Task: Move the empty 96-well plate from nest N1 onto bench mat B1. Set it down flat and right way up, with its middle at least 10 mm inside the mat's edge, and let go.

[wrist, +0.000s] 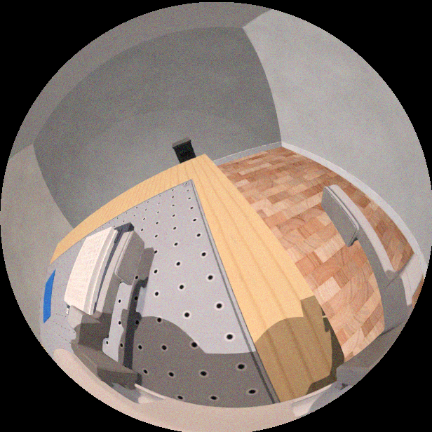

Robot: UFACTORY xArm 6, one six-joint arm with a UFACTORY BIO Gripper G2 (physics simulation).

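The white 96-well plate (89, 270) lies at the left of the wrist view, seated on the dark nest (124, 228), whose far right corner shows. My left finger hides part of the nest. My gripper (236, 236) is open and empty. Its left finger appears just right of the plate and its right finger far off over the floor side, so the plate is outside the gap between the fingers. A blue patch (49, 296), which looks like the bench mat, shows at the far left edge; no label is readable on it.
The grey perforated board (167, 260) with its holes lies below the gripper. A light wooden table border (242, 250) runs along its right and far sides, with the parquet floor (270, 200) beyond. A black box-shaped post (185, 151) stands beyond the far corner. Gripper shadows fall on the board.
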